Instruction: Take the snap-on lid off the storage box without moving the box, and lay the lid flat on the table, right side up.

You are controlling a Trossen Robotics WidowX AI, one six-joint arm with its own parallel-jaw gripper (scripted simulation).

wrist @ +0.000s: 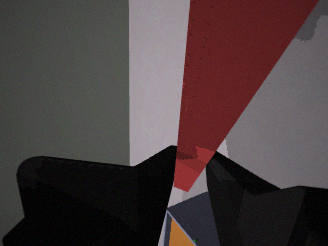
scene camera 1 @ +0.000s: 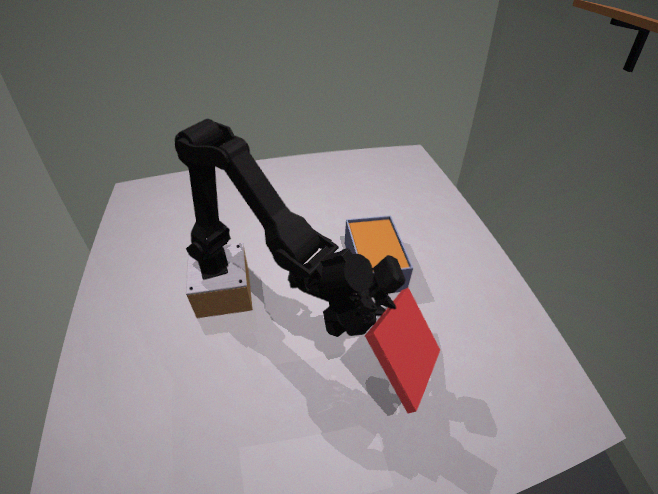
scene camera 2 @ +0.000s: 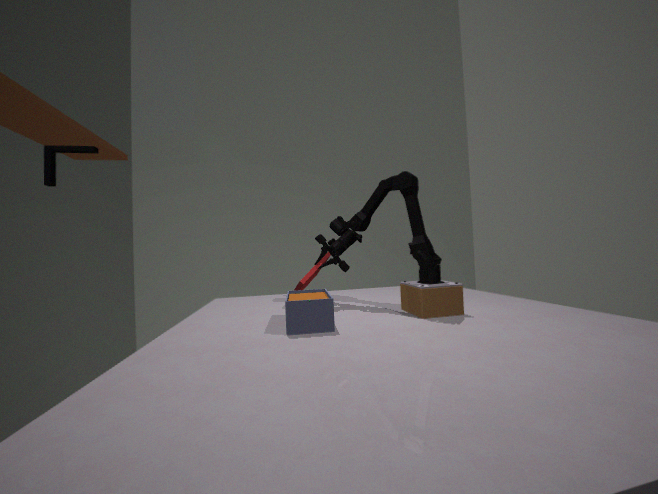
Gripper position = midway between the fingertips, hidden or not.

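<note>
I can see my gripper (scene camera 1: 391,309), and the wrist view shows the gripper too (wrist: 191,154). There is a red lid (scene camera 1: 401,340), which also appears in the wrist view (wrist: 228,57). A blue storage box (scene camera 2: 307,311) is visible to me as well.
</note>
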